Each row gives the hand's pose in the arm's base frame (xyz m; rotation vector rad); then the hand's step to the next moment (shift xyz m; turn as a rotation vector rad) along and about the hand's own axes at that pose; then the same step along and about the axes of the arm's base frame.
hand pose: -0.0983 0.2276 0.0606 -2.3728 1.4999 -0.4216
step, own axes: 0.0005 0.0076 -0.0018 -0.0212 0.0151 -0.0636
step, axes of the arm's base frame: -0.0067 -0.0037 -0.0014 -0.0465 0.0070 0.0501
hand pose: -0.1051 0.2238 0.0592 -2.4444 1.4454 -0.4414
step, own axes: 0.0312 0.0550 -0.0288 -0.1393 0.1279 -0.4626
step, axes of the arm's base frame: -0.0410 -0.0553 0.0096 -0.3462 0.0290 0.3593
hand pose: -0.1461 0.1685 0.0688 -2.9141 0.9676 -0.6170
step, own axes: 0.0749 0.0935 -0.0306 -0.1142 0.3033 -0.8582
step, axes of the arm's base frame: -0.0101 -0.1154 0.0432 -0.5745 -0.0828 0.7104
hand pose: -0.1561 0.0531 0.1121 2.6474 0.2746 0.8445
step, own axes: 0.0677 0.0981 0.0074 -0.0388 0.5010 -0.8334
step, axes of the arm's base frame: 0.0664 -0.0731 0.0672 -0.4840 -0.2501 0.8064
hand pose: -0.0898 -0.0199 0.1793 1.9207 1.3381 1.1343
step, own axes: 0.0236 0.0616 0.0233 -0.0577 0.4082 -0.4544
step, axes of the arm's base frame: 0.0534 0.0003 0.0452 -0.2046 -0.2198 0.5351
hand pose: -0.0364 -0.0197 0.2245 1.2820 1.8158 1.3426
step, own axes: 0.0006 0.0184 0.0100 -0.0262 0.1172 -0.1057
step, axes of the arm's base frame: 0.0150 0.0056 0.0135 -0.0341 -0.0616 0.1437
